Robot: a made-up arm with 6 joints. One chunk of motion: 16 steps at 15 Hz.
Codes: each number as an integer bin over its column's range. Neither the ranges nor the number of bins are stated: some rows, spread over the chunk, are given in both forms.
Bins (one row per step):
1: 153 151 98 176 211 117
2: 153 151 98 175 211 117
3: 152 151 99 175 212 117
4: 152 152 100 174 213 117
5: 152 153 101 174 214 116
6: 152 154 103 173 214 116
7: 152 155 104 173 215 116
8: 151 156 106 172 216 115
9: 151 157 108 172 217 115
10: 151 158 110 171 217 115
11: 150 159 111 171 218 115
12: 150 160 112 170 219 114
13: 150 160 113 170 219 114
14: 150 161 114 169 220 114
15: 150 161 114 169 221 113
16: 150 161 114 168 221 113
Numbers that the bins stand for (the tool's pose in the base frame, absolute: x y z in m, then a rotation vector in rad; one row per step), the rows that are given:
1: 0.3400 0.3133 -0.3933 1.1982 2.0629 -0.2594
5: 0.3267 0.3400 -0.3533 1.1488 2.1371 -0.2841
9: 0.3133 0.3933 -0.2600 1.0994 2.2112 -0.3088
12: 0.3000 0.4333 -0.2067 1.0500 2.2606 -0.3335
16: 0.3000 0.4467 -0.1800 1.0006 2.3100 -0.3582
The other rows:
2: 0.3400 0.3133 -0.3933 1.1735 2.0629 -0.2594
3: 0.3267 0.3133 -0.3800 1.1735 2.0876 -0.2594
4: 0.3267 0.3267 -0.3667 1.1488 2.1124 -0.2594
6: 0.3267 0.3533 -0.3267 1.1241 2.1371 -0.2841
7: 0.3267 0.3667 -0.3133 1.1241 2.1618 -0.2841
8: 0.3133 0.3800 -0.2867 1.0994 2.1865 -0.3088
10: 0.3133 0.4067 -0.2333 1.0747 2.2112 -0.3088
11: 0.3000 0.4200 -0.2200 1.0747 2.2359 -0.3088
13: 0.3000 0.4333 -0.1933 1.0500 2.2606 -0.3335
14: 0.3000 0.4467 -0.1800 1.0253 2.2853 -0.3335
15: 0.3000 0.4467 -0.1800 1.0253 2.3100 -0.3582

